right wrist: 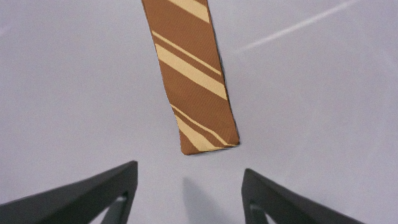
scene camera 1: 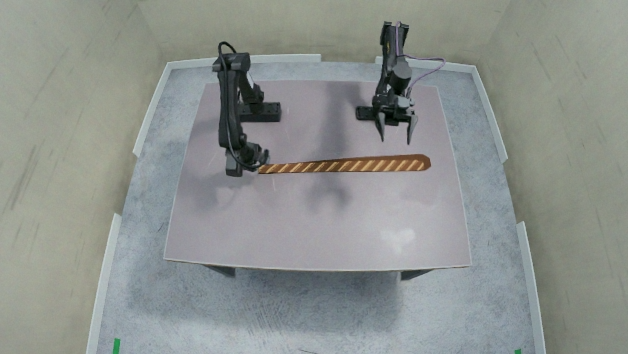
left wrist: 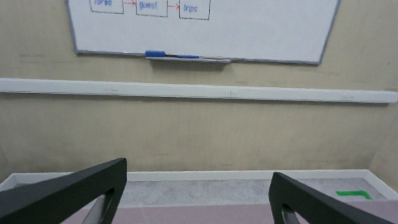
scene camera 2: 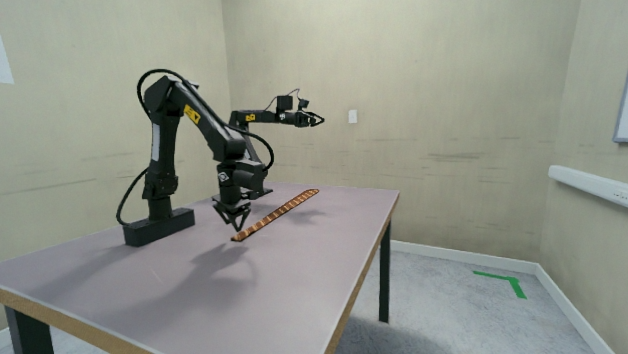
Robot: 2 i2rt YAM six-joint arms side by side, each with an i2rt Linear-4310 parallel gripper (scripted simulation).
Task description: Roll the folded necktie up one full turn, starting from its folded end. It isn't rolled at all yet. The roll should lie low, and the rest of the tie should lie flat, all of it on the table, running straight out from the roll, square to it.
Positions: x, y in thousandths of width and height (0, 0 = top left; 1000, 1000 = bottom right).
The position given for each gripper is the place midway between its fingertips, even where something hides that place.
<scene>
In view: the left gripper (left wrist: 501, 788), the right gripper (scene camera 2: 372, 643) and a brown striped necktie (scene camera 1: 657, 459).
The brown striped necktie is seen too in scene camera 2 (scene camera 2: 386, 665). The right gripper shows as well in the right wrist view (right wrist: 479, 783).
</scene>
